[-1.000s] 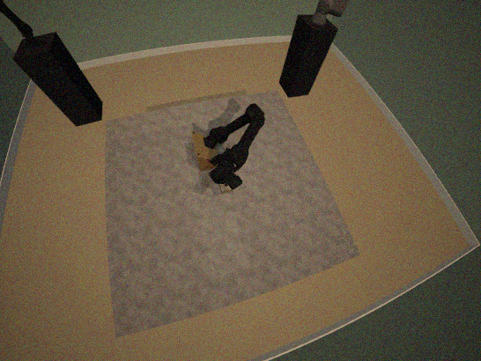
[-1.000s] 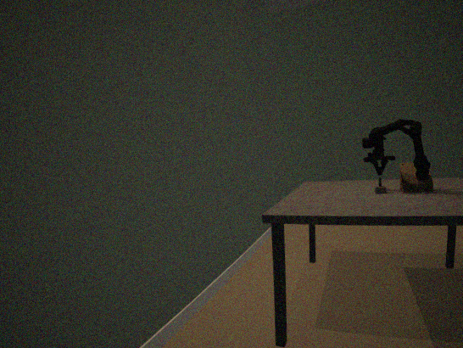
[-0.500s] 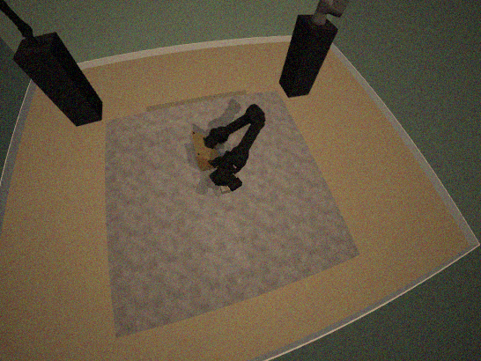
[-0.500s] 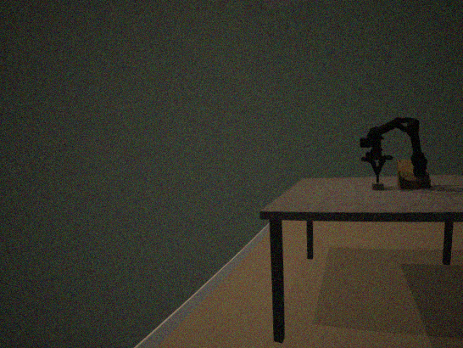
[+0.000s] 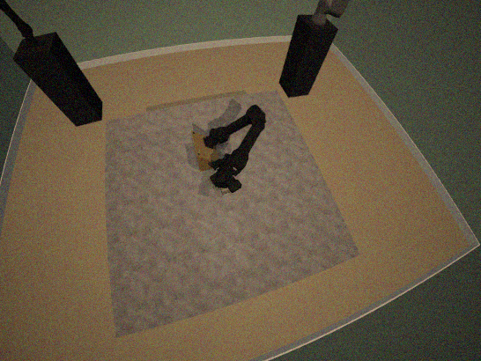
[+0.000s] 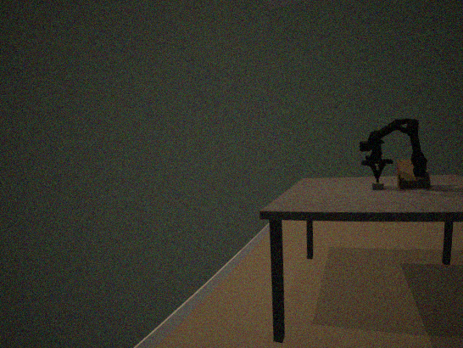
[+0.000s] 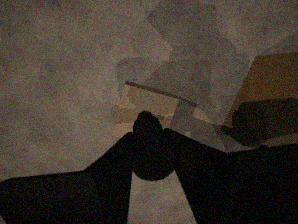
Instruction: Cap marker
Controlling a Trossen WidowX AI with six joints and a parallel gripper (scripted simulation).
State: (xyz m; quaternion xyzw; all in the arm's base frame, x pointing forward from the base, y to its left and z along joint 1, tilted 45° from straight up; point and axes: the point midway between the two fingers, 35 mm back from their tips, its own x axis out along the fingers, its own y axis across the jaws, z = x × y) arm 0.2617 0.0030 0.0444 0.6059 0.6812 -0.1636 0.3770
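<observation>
The pale holder block is 6 cm below my gripper tip. Also, from my gripper tip: dark cap: 1 cm above.
</observation>
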